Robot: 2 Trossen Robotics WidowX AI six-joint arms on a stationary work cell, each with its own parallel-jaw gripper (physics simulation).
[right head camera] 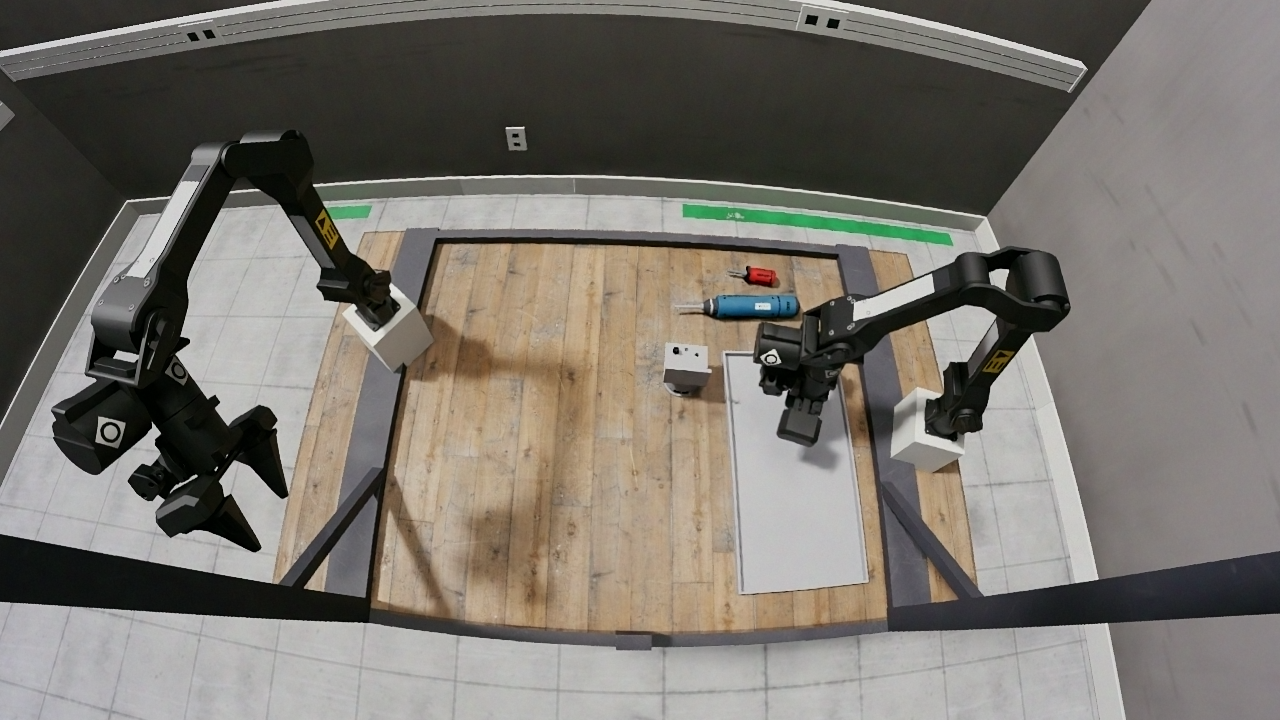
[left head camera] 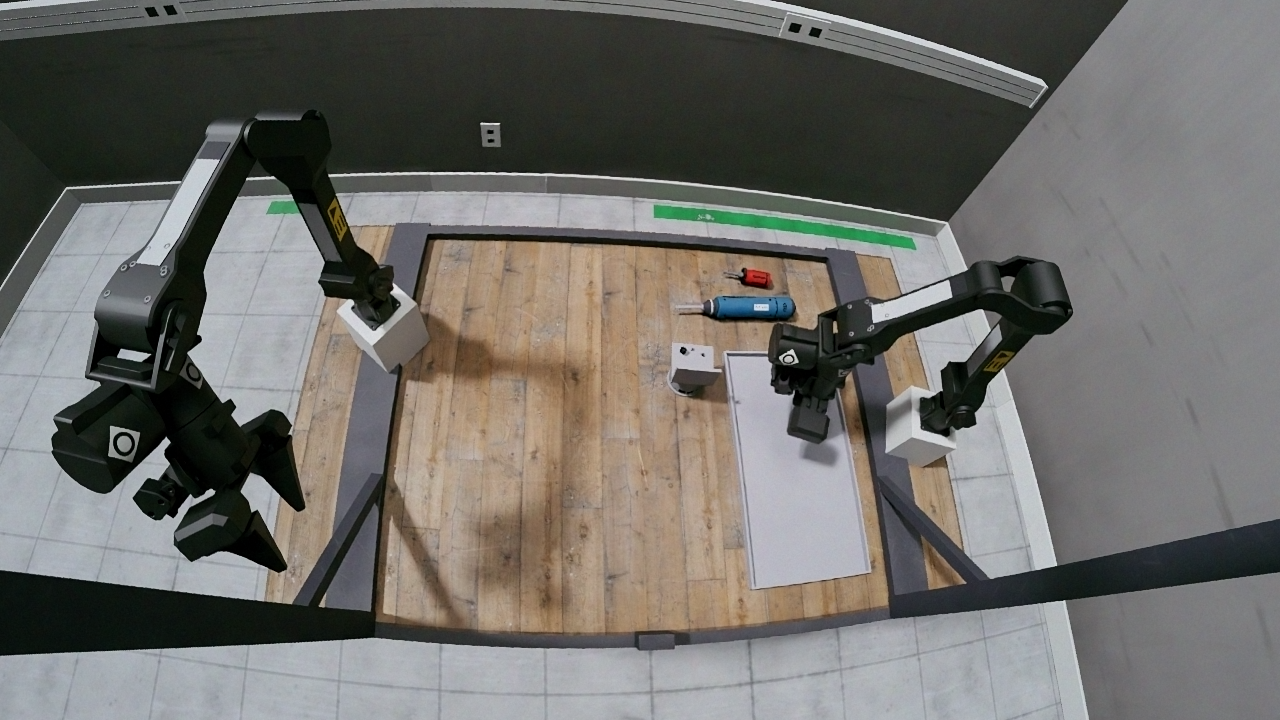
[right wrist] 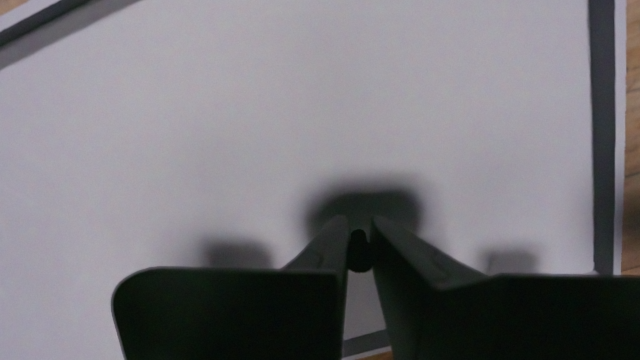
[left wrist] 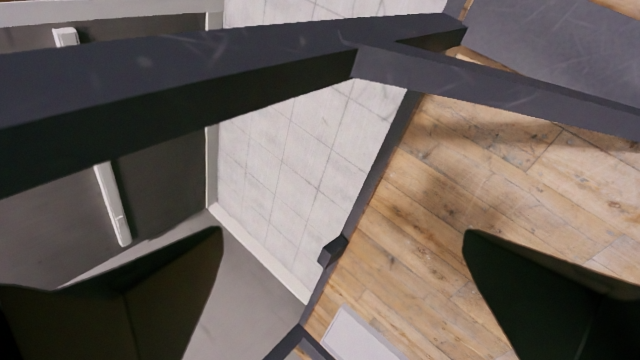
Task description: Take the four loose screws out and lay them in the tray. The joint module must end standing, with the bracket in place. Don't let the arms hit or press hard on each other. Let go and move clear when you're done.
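Pixels of known places: left gripper, fingertip midpoint: [right head camera: 272,522] [left head camera: 293,538] [left wrist: 344,239]; right gripper, fingertip midpoint: [right head camera: 797,406] [left head camera: 799,405] [right wrist: 358,227]; left arm's base at its link origin: [right head camera: 378,310] [left head camera: 375,307]; right arm's base at its link origin: [right head camera: 940,420] [left head camera: 934,417].
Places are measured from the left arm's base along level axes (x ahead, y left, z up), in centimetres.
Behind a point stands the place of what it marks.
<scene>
The joint module with its light grey bracket [left head camera: 692,361] {x 44.2, y 28.2, z -5.2 cm} [right head camera: 685,361] {x 44.2, y 28.2, z -5.2 cm} stands upright left of the tray; small dark screw heads or holes show on its top, too small to tell apart. The flat pale tray [left head camera: 796,537] {x 75.7, y 16.1, z -11.4 cm} [right head camera: 796,546] {x 77.0, y 16.3, z -11.4 cm} [right wrist: 250,100] {x 61.1, y 29.2, z -11.5 cm} lies at the right; no screw shows on its visible floor. My right gripper [left head camera: 808,425] {x 63.3, y 34.7, z -7.3 cm} [right head camera: 799,428] {x 63.3, y 34.7, z -7.3 cm} [right wrist: 358,227] {x 63.3, y 34.7, z -7.3 cm} hangs above the tray's back part, shut on a small black screw [right wrist: 359,252] {x 63.6, y 34.7, z -6.2 cm}. My left gripper [left head camera: 293,537] {x 27.7, y -28.6, z 20.2 cm} [right head camera: 271,521] {x 27.7, y -28.6, z 20.2 cm} [left wrist: 344,239] {x 27.7, y -28.6, z 20.2 cm} is open and empty, raised at the far left, away from the module.
A blue electric screwdriver [left head camera: 751,308] {x 46.4, y 46.6, z -8.3 cm} [right head camera: 753,307] {x 46.6, y 46.7, z -8.3 cm} lies behind the module, and a small red tool [left head camera: 756,278] {x 43.6, y 54.5, z -9.4 cm} [right head camera: 760,275] {x 43.5, y 54.6, z -9.3 cm} lies behind that. Dark frame beams [left head camera: 340,537] {x 24.1, y -27.9, z 2.4 cm} [right head camera: 331,528] {x 24.5, y -28.2, z 2.9 cm} [left wrist: 280,45] {x 30.0, y -37.1, z 16.4 cm} edge the wooden table; one crosses the left wrist view. The two arms are far apart.
</scene>
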